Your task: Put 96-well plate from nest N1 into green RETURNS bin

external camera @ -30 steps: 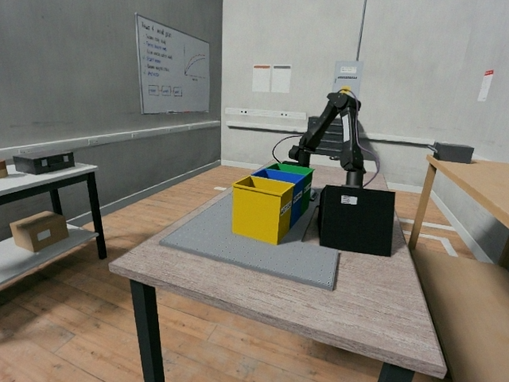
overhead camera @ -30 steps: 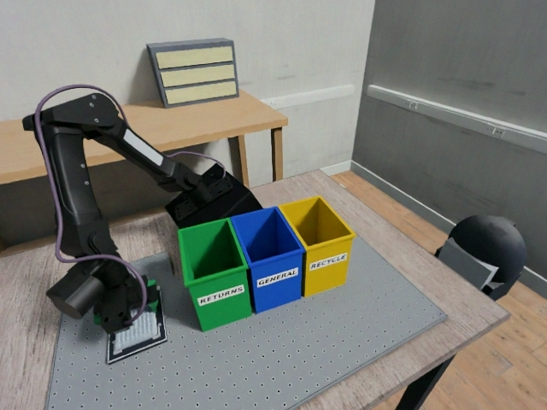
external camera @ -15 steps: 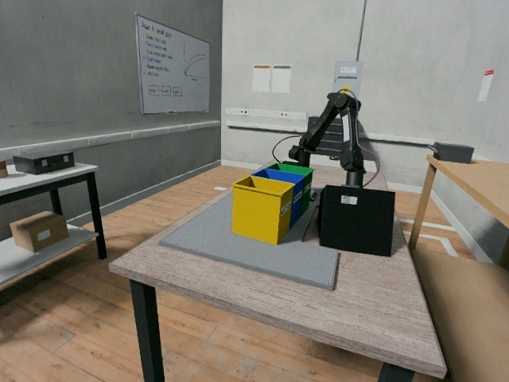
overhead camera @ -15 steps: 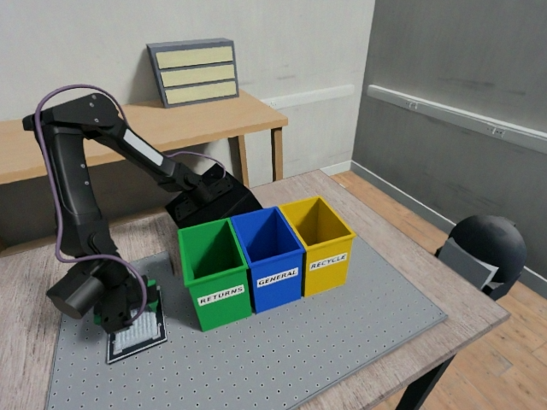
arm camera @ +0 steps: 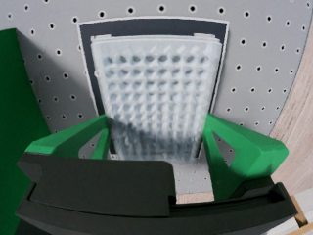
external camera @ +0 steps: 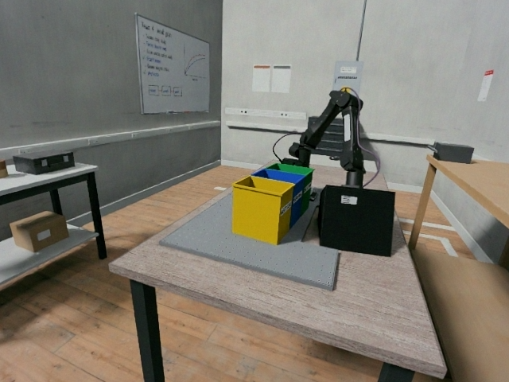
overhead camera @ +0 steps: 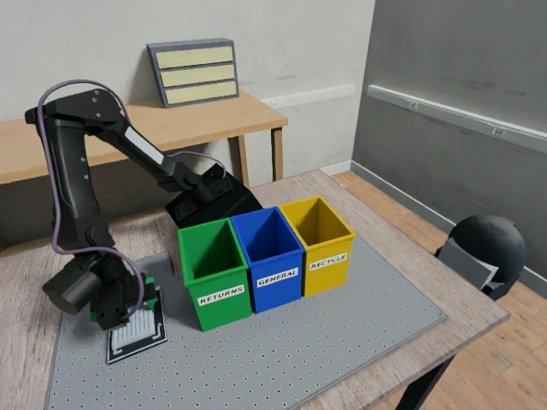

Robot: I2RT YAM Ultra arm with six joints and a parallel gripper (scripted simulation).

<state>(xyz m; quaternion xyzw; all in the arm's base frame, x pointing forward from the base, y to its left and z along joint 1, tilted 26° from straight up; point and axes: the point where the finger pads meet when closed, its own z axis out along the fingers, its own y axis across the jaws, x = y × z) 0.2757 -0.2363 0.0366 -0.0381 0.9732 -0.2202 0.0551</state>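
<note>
Right now the black plate nest N1 is 3 cm below my hand. The rest, counted from my hand: green returns bin (21 cm to the left, 6 cm above); then blue general bin (34 cm to the left, 6 cm above); then 96-well plate (1 cm ahead).
</note>
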